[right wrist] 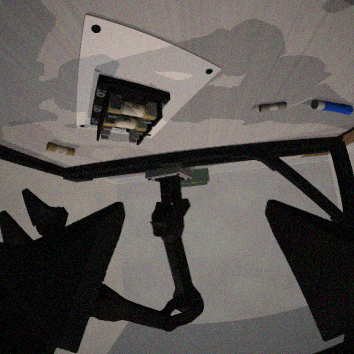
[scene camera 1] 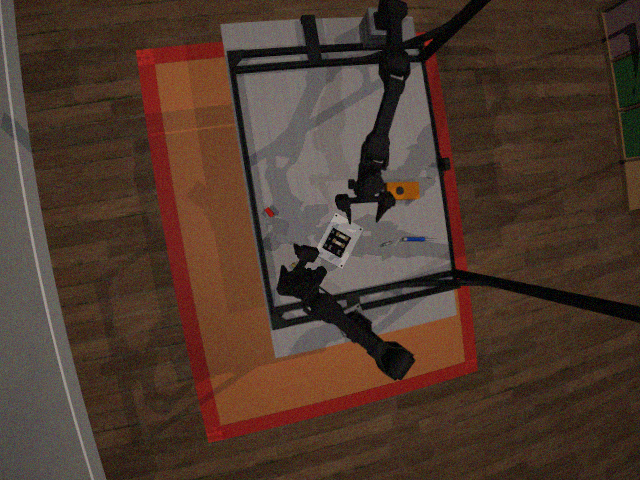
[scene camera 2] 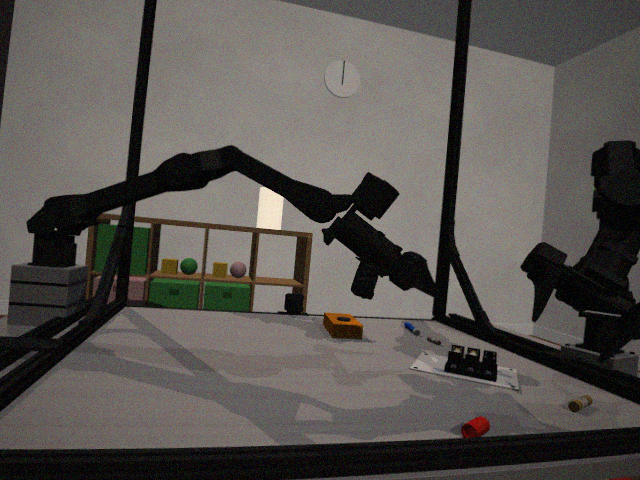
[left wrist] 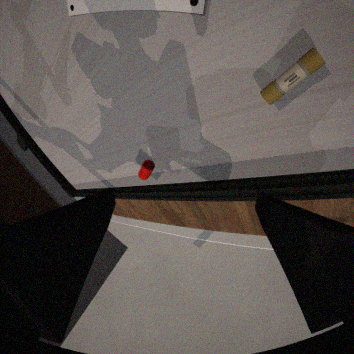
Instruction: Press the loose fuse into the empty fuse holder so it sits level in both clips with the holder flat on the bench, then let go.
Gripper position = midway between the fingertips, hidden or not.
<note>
The left gripper [scene camera 2: 566, 341] is open, with nothing in its grasp. The right gripper [scene camera 2: 427, 290] is open, with nothing in its grasp. Also in view: an orange block [scene camera 2: 338, 325].
The left gripper is seen too in scene camera 1 [scene camera 1: 288, 254] and in the left wrist view [left wrist: 187, 199]. The right gripper shows as well in the right wrist view [right wrist: 196, 208] and in scene camera 1 [scene camera 1: 363, 223]. The right wrist view does not show the orange block: it is out of frame. The left wrist view misses the orange block: it is out of frame.
</note>
